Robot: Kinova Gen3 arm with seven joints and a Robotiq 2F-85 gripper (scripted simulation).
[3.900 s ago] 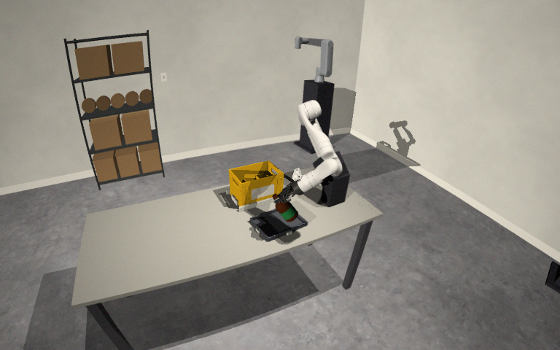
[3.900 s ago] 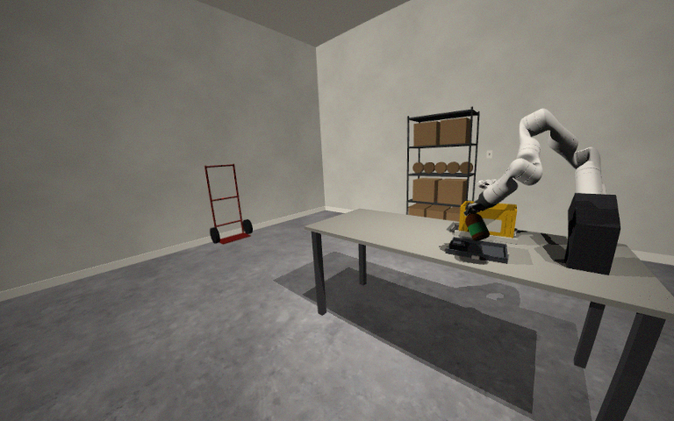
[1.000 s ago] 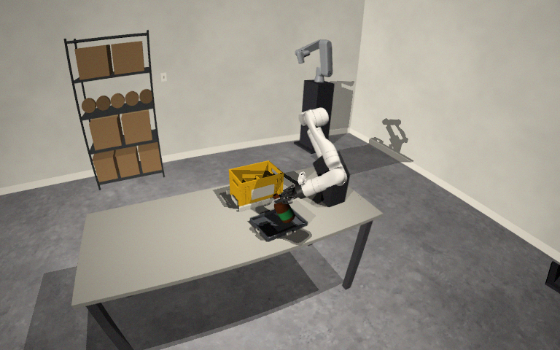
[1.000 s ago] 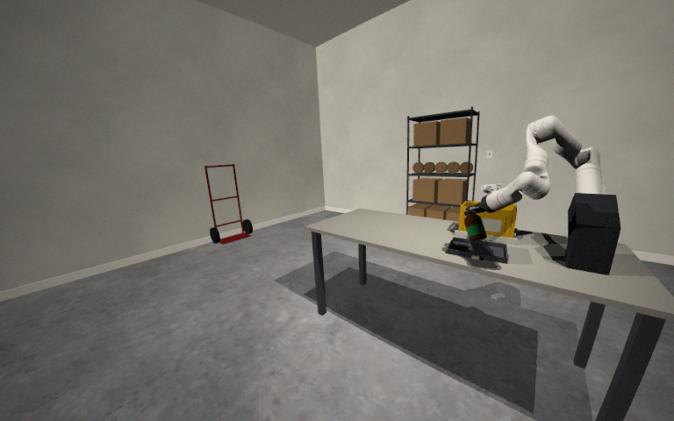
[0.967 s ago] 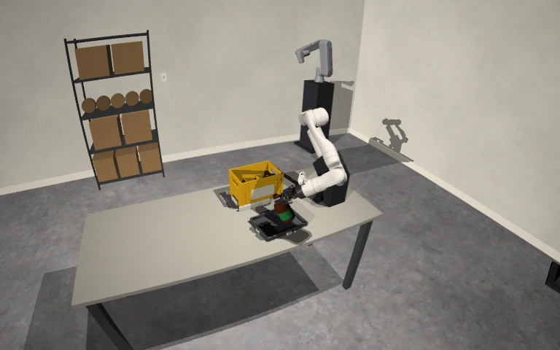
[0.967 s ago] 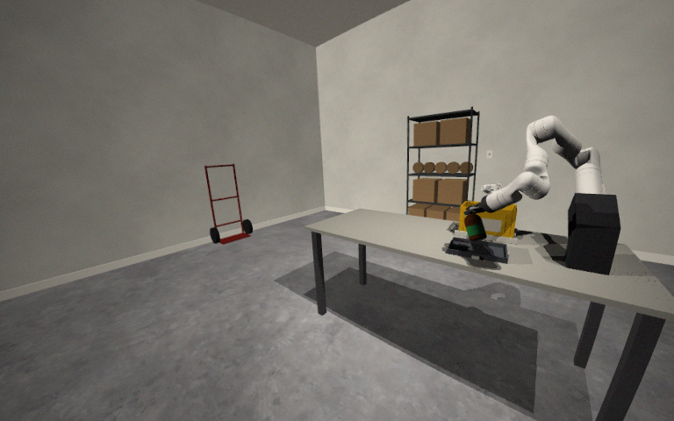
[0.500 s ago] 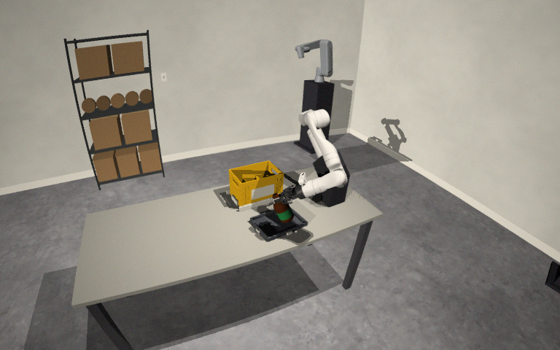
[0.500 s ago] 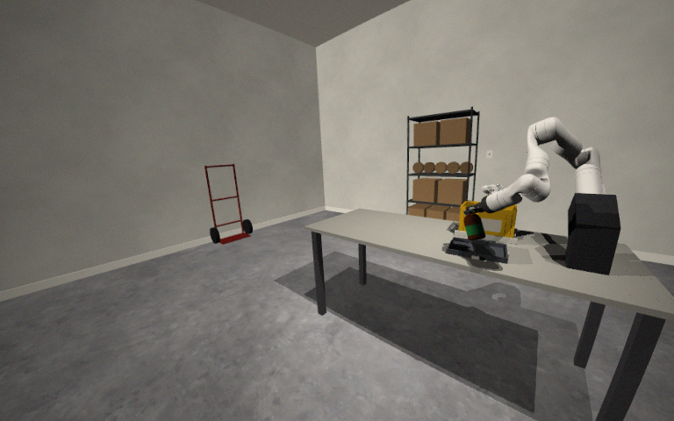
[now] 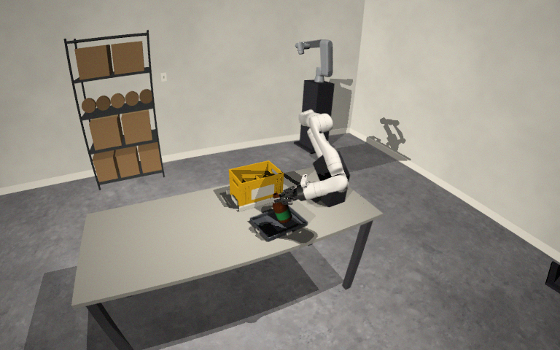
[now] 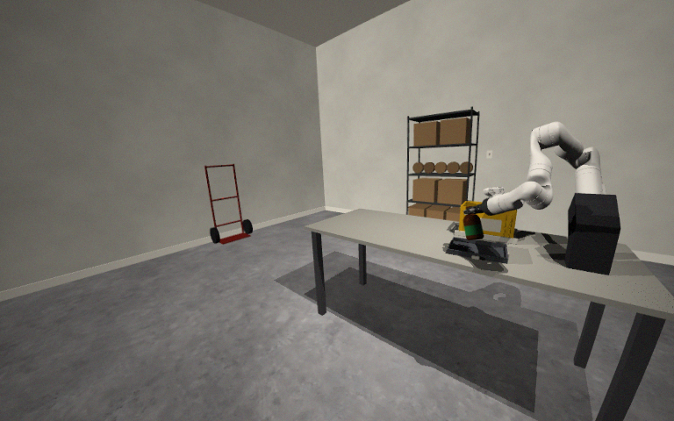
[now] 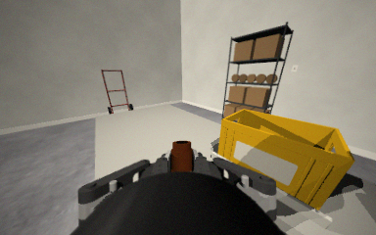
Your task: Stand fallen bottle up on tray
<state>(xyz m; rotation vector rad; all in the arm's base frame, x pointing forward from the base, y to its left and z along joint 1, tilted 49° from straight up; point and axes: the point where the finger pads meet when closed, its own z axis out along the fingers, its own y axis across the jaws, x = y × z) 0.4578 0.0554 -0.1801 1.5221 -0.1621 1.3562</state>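
Now: the bottle 5 cm below my hand, 1 cm to the left of it and 1 cm behind it. Also, from my hand: yellow crate: 34 cm to the right, 12 cm below, 7 cm behind; tray: 19 cm below, 4 cm to the right, 4 cm behind.
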